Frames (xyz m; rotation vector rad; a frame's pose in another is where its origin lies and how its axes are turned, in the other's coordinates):
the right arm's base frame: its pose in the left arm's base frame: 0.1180 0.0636 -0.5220 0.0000 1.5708 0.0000
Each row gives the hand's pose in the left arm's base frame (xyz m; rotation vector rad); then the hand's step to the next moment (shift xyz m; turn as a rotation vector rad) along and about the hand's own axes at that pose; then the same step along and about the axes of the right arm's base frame.
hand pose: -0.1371 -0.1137 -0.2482 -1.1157 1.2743 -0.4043
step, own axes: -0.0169 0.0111 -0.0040 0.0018 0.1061 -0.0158
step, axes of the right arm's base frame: -0.0005 0.0165 -0.0124 0.0874 0.0402 -0.0475
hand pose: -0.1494 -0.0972 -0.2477 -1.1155 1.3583 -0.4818
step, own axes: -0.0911 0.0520 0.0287 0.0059 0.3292 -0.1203
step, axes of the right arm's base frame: 0.0009 0.1083 -0.0097 0.2598 0.0998 -0.2131
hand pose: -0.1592 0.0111 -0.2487 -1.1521 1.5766 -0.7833
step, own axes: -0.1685 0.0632 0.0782 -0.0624 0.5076 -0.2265
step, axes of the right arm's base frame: 0.0229 0.1837 0.0651 0.3641 0.2190 -0.3637
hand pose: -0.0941 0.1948 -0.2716 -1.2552 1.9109 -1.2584
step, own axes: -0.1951 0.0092 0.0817 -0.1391 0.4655 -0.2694
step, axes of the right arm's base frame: 0.0551 0.1431 0.1460 0.3124 0.3001 -0.3478
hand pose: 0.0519 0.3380 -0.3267 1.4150 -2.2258 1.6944
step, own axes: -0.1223 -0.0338 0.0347 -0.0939 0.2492 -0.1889
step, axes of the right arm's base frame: 0.0488 0.0509 0.1110 0.1582 0.2075 -0.1963
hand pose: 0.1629 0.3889 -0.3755 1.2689 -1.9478 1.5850
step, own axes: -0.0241 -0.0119 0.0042 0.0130 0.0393 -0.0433
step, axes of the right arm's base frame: 0.0114 0.0066 0.0238 0.0006 0.0331 -0.0499
